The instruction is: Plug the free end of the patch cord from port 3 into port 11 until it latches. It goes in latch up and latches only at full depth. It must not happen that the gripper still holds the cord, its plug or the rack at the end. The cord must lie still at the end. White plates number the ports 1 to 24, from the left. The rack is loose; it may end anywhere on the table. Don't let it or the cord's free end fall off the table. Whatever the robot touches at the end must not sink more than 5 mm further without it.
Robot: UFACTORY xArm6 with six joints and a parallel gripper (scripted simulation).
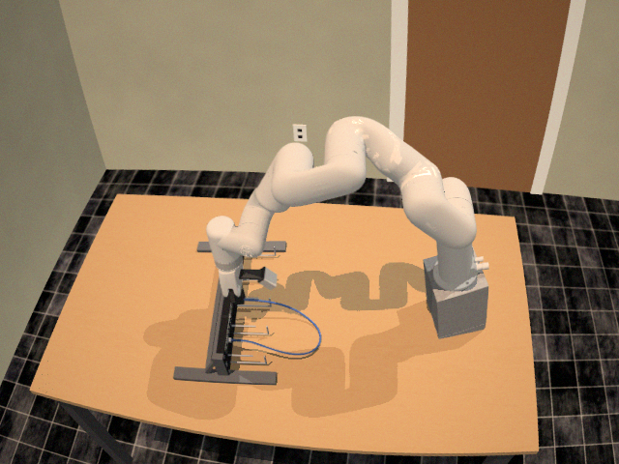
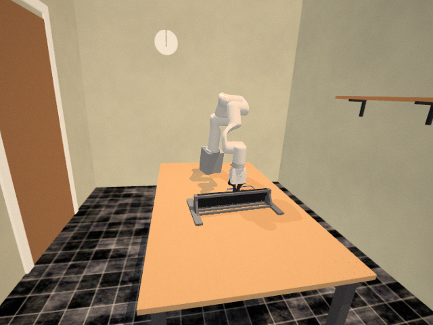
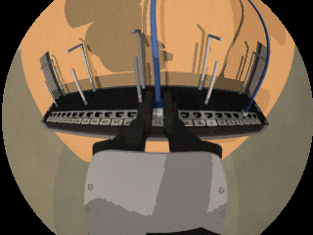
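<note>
The plug lies 20 mm below my hand and 20 mm ahead of it.
</note>
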